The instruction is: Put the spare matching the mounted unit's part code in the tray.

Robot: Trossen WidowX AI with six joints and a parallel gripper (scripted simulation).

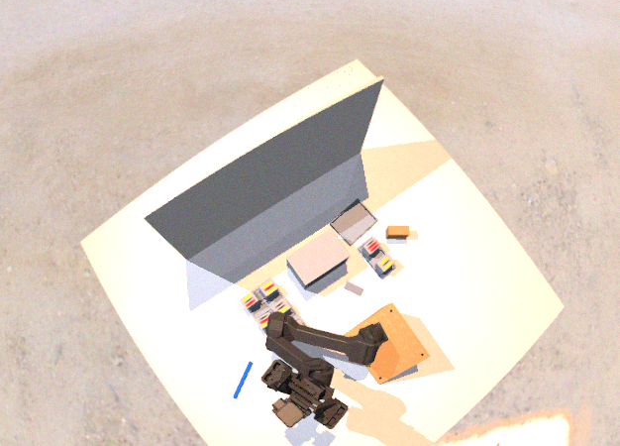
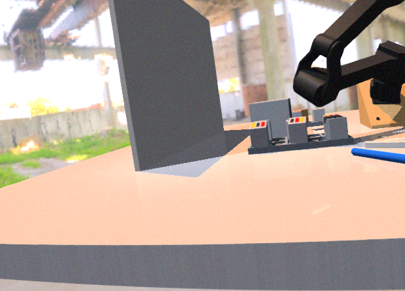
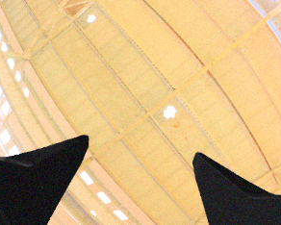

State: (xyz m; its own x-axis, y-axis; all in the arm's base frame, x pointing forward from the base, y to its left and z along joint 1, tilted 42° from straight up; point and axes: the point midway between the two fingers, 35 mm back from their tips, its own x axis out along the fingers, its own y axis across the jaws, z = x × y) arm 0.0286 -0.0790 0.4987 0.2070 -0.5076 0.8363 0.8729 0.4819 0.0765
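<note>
My gripper tip is now 14 cm short of the grey spare, 8 cm to the left of it and 49 cm above it. Round my gripper tip: mounted unit: 30 cm ahead, 23 cm to the right, 48 cm below; then tall grey panel: 54 cm ahead, 21 cm to the right, 31 cm below; then blue pen: 7 cm ahead, 15 cm to the left, 53 cm below.
</note>
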